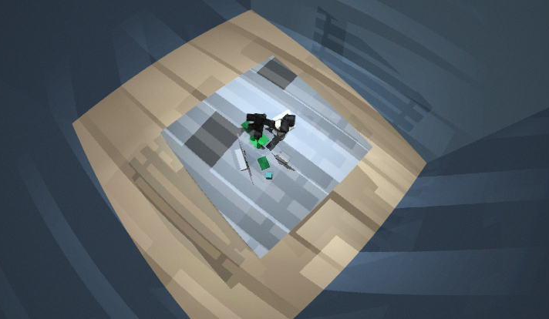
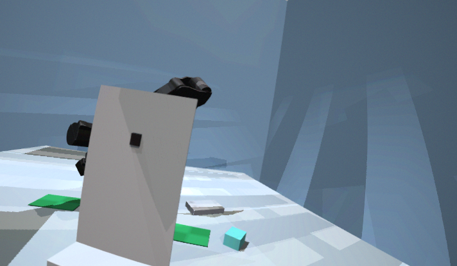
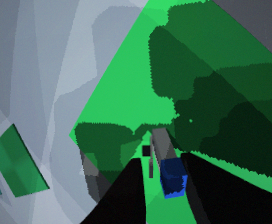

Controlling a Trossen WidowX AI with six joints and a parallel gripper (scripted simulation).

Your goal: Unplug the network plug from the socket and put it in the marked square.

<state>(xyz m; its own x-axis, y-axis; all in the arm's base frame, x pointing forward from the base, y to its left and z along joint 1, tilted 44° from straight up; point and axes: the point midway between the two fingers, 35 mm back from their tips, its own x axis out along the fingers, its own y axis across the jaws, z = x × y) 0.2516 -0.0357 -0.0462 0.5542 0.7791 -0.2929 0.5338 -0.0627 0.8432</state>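
My gripper tip is now right at the blue plug. The rest, counted from my gripper tip: flat grey piece (24 cm to the left, 4 cm behind, 1 cm below); cyan cube (27 cm to the left, 14 cm ahead, 1 cm below); grey upright panel (19 cm ahead, 11 cm above, 4 cm to the left).
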